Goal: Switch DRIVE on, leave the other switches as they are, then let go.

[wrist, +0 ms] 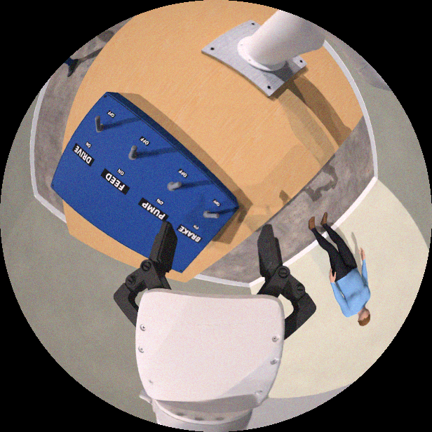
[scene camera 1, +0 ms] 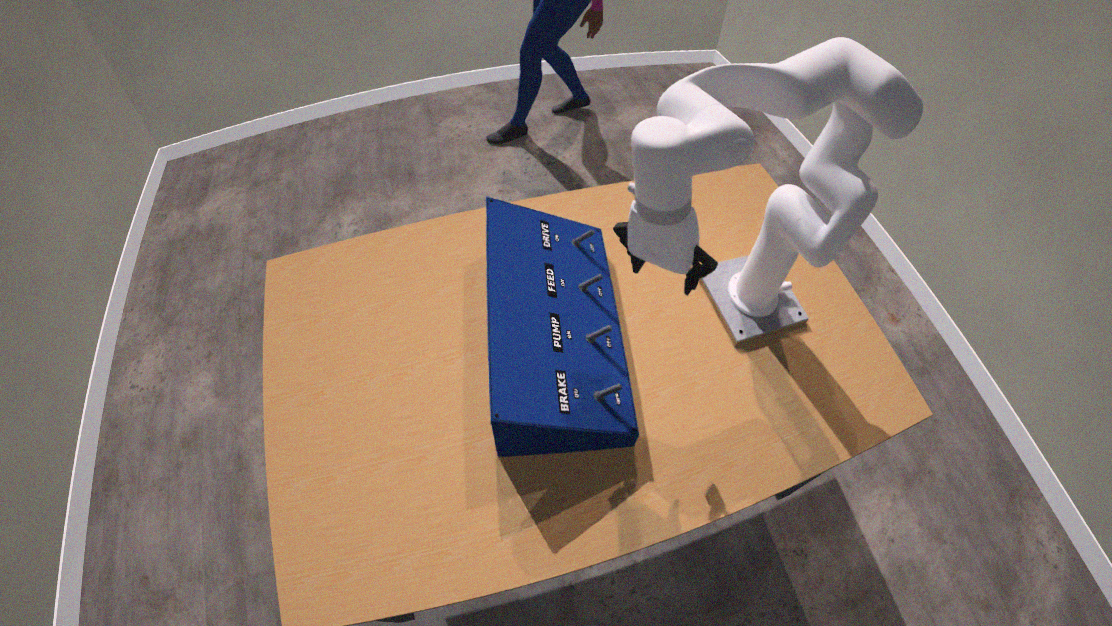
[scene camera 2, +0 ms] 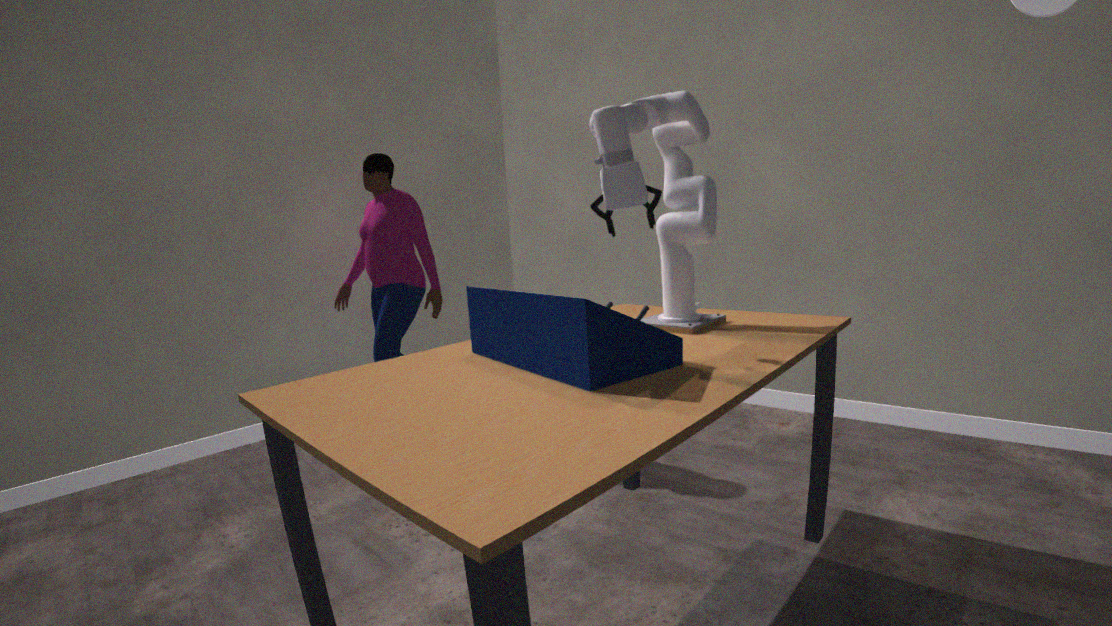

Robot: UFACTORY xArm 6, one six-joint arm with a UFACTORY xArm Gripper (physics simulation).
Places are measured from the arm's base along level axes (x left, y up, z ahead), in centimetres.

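Pixels of known places: gripper, fingertip midpoint: (scene camera 1: 664, 277) (scene camera 2: 632, 232); arm's base at its link origin: (scene camera 1: 752, 294) (scene camera 2: 679, 318).
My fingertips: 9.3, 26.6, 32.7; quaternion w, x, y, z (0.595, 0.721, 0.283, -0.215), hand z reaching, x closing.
Note:
For each thing: its top centre in the pictures, then the offset to it from my fingertips, as dx, dy, dz. Level surfaces: height alone.
- DRIVE lever at its top centre: (scene camera 1: 585, 230) -26.5, -15.7, +4.0
- FEED lever at its top centre: (scene camera 1: 593, 275) -14.7, -15.7, +5.9
- PUMP lever at its top centre: (scene camera 1: 601, 327) -2.8, -15.7, +7.9
- BRAKE lever at its top centre: (scene camera 1: 611, 385) (scene camera 2: 641, 306) +9.0, -15.7, +9.9
- wooden table at its surface level: dy -28.7
A blue sloped panel (scene camera 1: 517, 311) (scene camera 2: 529, 334) (wrist: 100, 200) carries four grey lever switches in a row, labelled DRIVE, FEED, PUMP and BRAKE. The DRIVE lever (scene camera 1: 583, 237) (wrist: 99, 124) is at the end far from scene camera 1 and leans toward its OFF mark. The FEED lever (scene camera 1: 589, 283) (wrist: 133, 152), PUMP lever (scene camera 1: 598, 334) (wrist: 174, 186) and BRAKE lever (scene camera 1: 607, 391) (wrist: 211, 214) also lean toward OFF. My gripper (scene camera 1: 662, 279) (scene camera 2: 631, 229) (wrist: 216, 231) is open and empty, high above the table and apart from every lever.
The panel stands on a wooden table (scene camera 1: 373, 349) (scene camera 2: 466, 435) (wrist: 165, 60). The arm's grey base plate (scene camera 1: 731, 311) (wrist: 225, 52) is on the levers' side of the panel. A person in pink (scene camera 2: 392, 241) is beyond the table; a person in light blue (wrist: 354, 290) shows in the wrist view.

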